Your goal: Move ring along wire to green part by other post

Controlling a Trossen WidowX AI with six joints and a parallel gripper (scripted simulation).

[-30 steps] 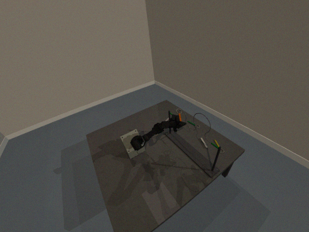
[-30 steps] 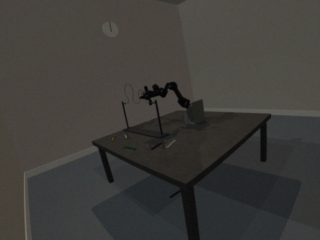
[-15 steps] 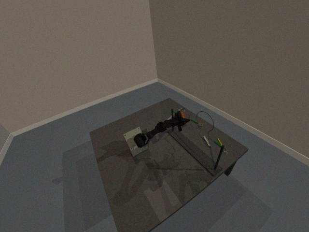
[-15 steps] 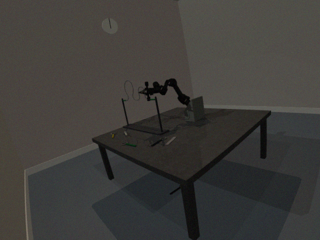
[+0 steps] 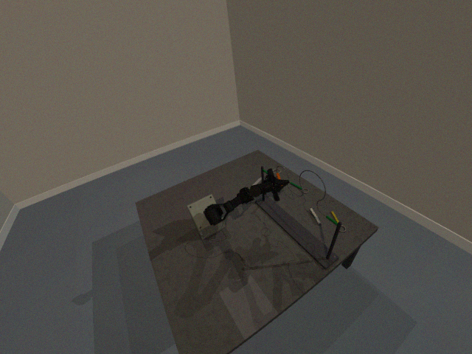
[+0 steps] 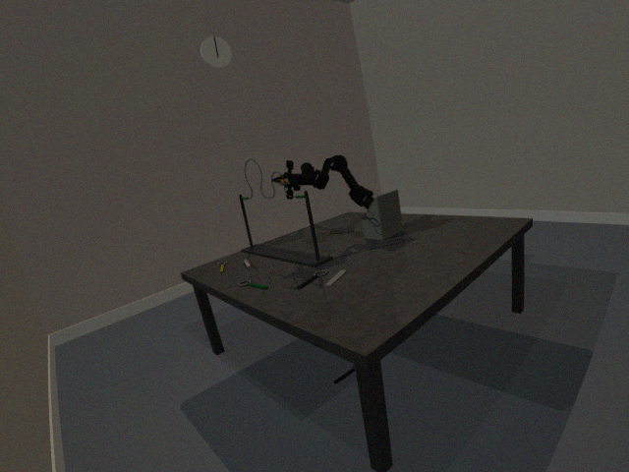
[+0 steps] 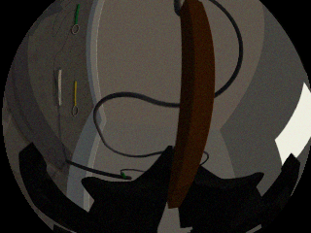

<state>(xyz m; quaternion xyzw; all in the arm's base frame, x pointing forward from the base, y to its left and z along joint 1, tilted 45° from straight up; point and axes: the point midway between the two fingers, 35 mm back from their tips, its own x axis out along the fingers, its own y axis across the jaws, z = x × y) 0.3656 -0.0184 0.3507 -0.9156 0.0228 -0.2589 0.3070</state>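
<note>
Right now my gripper tip is 9 cm to the right of the ring with orange handle and 1 cm above it. From my gripper tip the other things lie so: green-handled ring: 38 cm below, 34 cm ahead, 21 cm to the left; then black-handled ring: 41 cm to the left, 38 cm below, 16 cm ahead; then white piece: 37 cm below, 21 cm ahead, 6 cm to the right.
</note>
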